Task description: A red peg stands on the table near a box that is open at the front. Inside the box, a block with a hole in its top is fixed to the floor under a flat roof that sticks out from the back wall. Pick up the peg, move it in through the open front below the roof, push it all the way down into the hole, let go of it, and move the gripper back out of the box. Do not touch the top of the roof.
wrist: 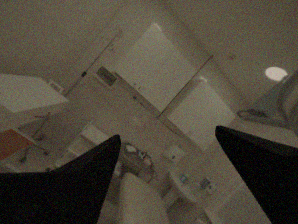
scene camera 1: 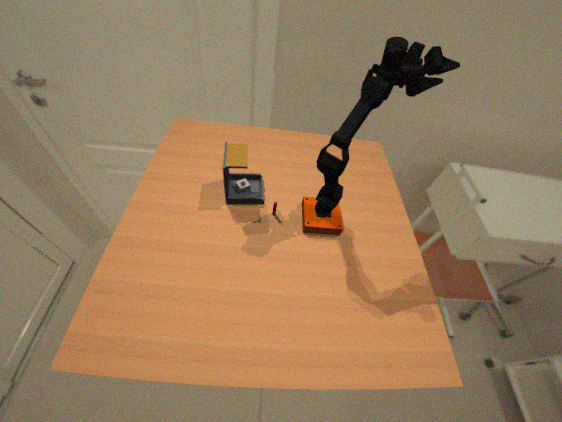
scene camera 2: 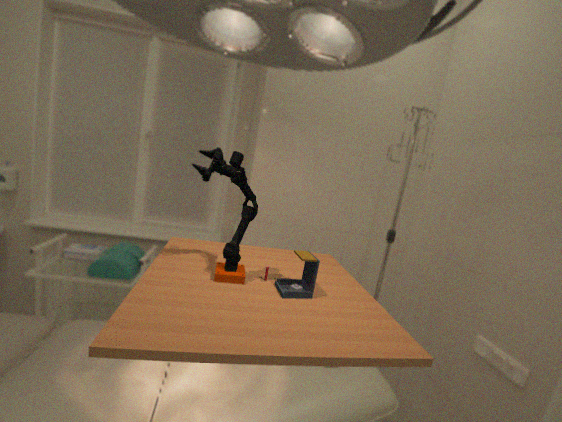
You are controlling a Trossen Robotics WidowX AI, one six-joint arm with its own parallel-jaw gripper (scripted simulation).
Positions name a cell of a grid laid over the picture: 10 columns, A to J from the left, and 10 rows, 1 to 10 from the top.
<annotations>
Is my gripper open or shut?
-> Open.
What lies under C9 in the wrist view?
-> My gripper.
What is my gripper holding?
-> Nothing.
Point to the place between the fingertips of my gripper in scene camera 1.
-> At I2
</annotations>
